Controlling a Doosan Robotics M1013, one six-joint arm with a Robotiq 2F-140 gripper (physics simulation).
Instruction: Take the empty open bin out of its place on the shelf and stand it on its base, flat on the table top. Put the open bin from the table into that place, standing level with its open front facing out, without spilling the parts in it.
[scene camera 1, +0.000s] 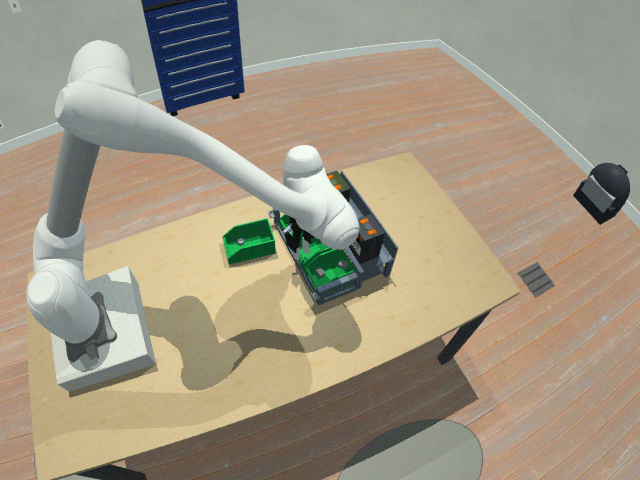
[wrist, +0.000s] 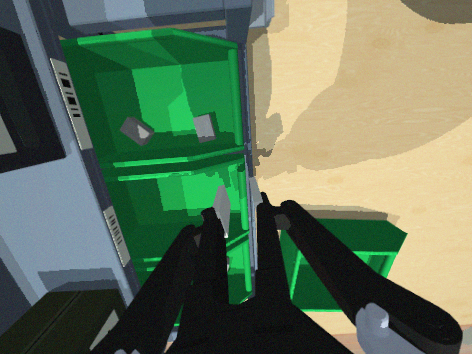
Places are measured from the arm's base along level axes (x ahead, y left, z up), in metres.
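Pixels of known places: gripper, fingertip midpoint: (scene camera 1: 300, 254) (wrist: 239, 191); arm's base, link origin: (scene camera 1: 86, 326).
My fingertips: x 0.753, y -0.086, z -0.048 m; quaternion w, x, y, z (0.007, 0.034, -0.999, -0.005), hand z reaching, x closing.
Ahead of a thing's pixels: the offset from my fingertips to its top centre. "pt": to the spot under its first point.
The empty green bin @(dy +0.000, dx +0.077, dz +0.039 m) (scene camera 1: 312, 254) (wrist: 175, 195) sits in the middle place of the grey shelf (scene camera 1: 337, 289) (wrist: 160, 14), between two green bins. My gripper (scene camera 1: 301, 249) (wrist: 239, 191) is narrowly open, pointing down over the empty bin's front. One finger is over its inside and the other outside the front edge, with a gap between them and nothing held. The other open green bin @(dy +0.145, dx -0.124, dz +0.033 m) (scene camera 1: 255, 246) (wrist: 345, 235) stands on the table in front of the shelf. A grey part shows inside it in the scene view; its inside is partly hidden by a finger in the wrist view.
A shelf bin @(dy -0.111, dx +0.063, dz +0.039 m) (scene camera 1: 330, 269) (wrist: 160, 90) beside the empty one holds two grey parts. The bin on the other side @(pt dy +0.167, dx +0.029, dz -0.004 m) (wrist: 242, 290) is largely hidden by the gripper. A black case @(dy -0.129, dx +0.156, dz +0.181 m) (scene camera 1: 368, 237) (wrist: 30, 100) and an olive case @(dy +0.100, dx +0.190, dz +0.156 m) (scene camera 1: 339, 184) (wrist: 65, 315) stand behind the bins.
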